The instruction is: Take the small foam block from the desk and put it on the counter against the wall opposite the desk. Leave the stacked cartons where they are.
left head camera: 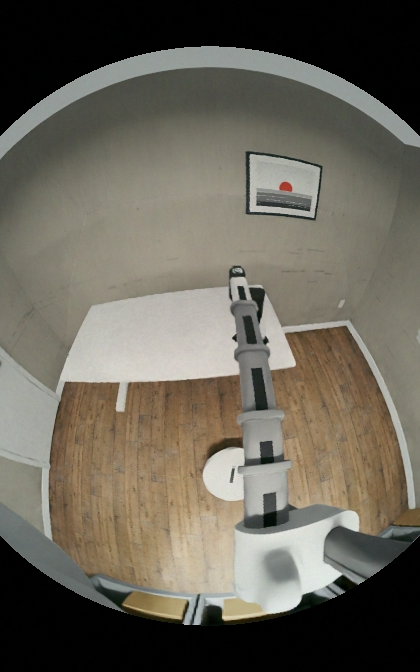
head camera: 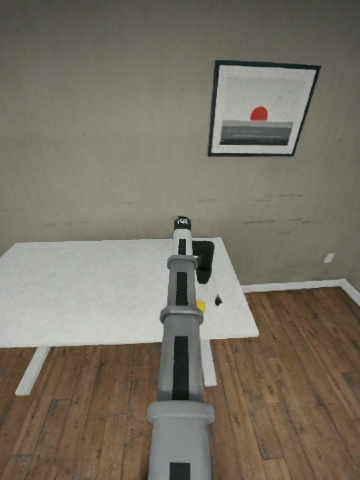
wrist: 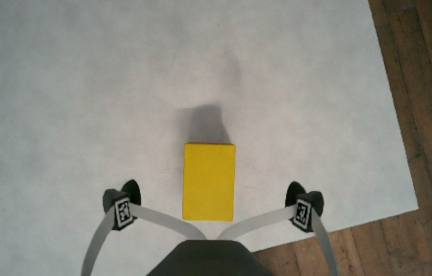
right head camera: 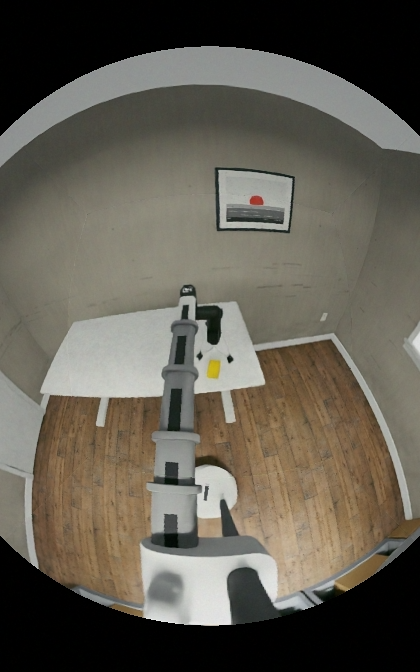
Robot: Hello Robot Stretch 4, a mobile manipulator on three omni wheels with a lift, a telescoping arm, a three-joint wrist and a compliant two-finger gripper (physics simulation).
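Pixels of known places: hand at its tool point: (head camera: 200, 299) (wrist: 213, 200) (right head camera: 214, 358); robot's base at its link origin: (left head camera: 231, 472) (right head camera: 207, 490).
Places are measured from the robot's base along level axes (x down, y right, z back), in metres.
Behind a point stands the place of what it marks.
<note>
The small yellow foam block (head camera: 200, 306) {x -0.737, y 0.093, z -0.671 m} (right head camera: 213, 369) {x -0.736, y 0.081, z -0.637 m} (wrist: 209, 182) {x -0.736, y 0.082, z -0.658 m} lies on the white desk (head camera: 90, 290) {x -0.692, y -0.493, z -0.789 m} (left head camera: 150, 340) {x -0.692, y -0.496, z -0.771 m} (right head camera: 115, 350) {x -0.692, y -0.574, z -0.836 m} (wrist: 320, 100) {x -0.692, y 0.244, z -0.732 m} near its front right corner. In the head view the arm hides part of it. My gripper (right head camera: 215, 357) {x -0.809, y 0.087, z -0.654 m} (wrist: 212, 207) {x -0.809, y 0.087, z -0.654 m} is open above the desk, pointing down. In the wrist view the block shows between the two spread fingertips, with a gap on each side, its far part reaching beyond them. The wrist view does not show clearly how high the fingertips are above the desk. The counter and the stacked cartons cannot be made out.
My extended arm (head camera: 184, 360) {x -1.207, y 0.005, z -0.233 m} (left head camera: 256, 380) {x -1.208, y -0.003, z -0.243 m} (right head camera: 175, 405) {x -1.207, y 0.001, z -0.234 m} reaches over the desk. A framed picture (head camera: 264, 107) {x -1.522, y 0.438, z -1.370 m} (left head camera: 284, 186) {x -1.486, y 0.409, z -1.367 m} (right head camera: 255, 200) {x -1.486, y 0.412, z -1.367 m} hangs on the wall behind it. My round white base (left head camera: 223, 474) {x -0.187, y -0.061, z 0.000 m} (right head camera: 217, 490) {x -0.187, y 0.072, z -0.008 m} stands on the wooden floor. Grey trays with tan pieces (left head camera: 155, 606) (right head camera: 361, 572) show at the lower edge.
</note>
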